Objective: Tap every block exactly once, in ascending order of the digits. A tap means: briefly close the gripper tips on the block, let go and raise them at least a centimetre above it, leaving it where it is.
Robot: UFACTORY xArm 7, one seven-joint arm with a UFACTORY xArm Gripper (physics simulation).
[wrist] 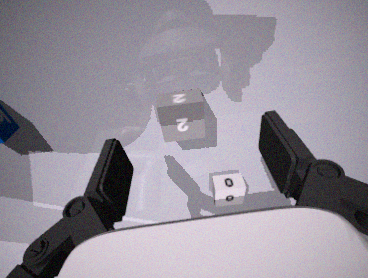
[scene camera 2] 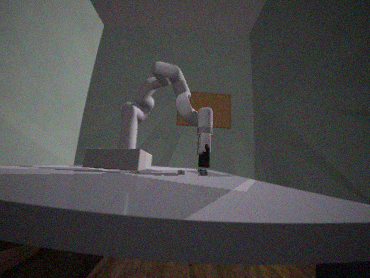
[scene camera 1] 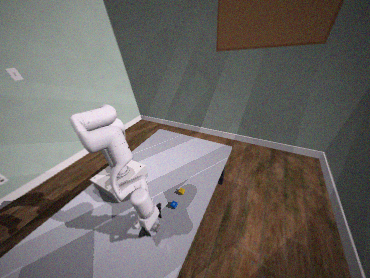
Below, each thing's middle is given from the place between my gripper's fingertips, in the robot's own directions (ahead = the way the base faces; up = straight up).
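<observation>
The grey block marked 2 (wrist: 181, 114) is the one here, and my hand is 3 cm above it.
</observation>
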